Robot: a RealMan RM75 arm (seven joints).
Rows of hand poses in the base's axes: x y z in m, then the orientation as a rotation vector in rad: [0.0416 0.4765 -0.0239 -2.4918 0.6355 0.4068]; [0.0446 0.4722 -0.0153 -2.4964 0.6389 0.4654]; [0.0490 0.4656 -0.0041 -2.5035 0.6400 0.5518]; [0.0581 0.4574 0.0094 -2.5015 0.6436 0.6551]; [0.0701 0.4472 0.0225 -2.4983 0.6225 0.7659]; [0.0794 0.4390 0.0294 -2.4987 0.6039 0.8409]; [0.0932 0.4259 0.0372 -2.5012 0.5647 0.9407]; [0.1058 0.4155 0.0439 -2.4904 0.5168 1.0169]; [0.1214 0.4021 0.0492 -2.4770 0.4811 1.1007]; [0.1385 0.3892 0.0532 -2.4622 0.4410 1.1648]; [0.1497 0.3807 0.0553 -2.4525 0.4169 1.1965]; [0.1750 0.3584 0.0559 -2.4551 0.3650 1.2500]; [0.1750 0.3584 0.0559 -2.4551 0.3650 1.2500]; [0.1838 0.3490 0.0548 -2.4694 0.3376 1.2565]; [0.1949 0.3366 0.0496 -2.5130 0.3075 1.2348]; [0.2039 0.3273 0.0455 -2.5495 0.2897 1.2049]
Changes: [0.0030 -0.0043 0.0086 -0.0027 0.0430 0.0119]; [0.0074 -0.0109 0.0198 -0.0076 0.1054 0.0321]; [0.0165 -0.0191 0.0333 -0.0074 0.1799 0.0521]; [0.0285 -0.0293 0.0464 -0.0024 0.2542 0.0897]; [0.0378 -0.0375 0.0533 -0.0023 0.3036 0.1188]; [0.0516 -0.0506 0.0611 -0.0030 0.3663 0.1674]; [0.0642 -0.0610 0.0678 0.0108 0.4107 0.2132]; [0.0798 -0.0744 0.0731 0.0203 0.4636 0.2524]; [0.0969 -0.0873 0.0771 0.0331 0.5019 0.2899]; [0.1081 -0.0958 0.0792 0.0421 0.5202 0.3108]; [0.1334 -0.1181 0.0798 0.0408 0.5482 0.3578]; [0.1334 -0.1181 0.0798 0.0408 0.5482 0.3578]; [0.1422 -0.1275 0.0787 0.0319 0.5469 0.3804]; [0.1533 -0.1399 0.0735 0.0015 0.5237 0.4041]; [0.1623 -0.1492 0.0694 -0.0236 0.4978 0.4165]
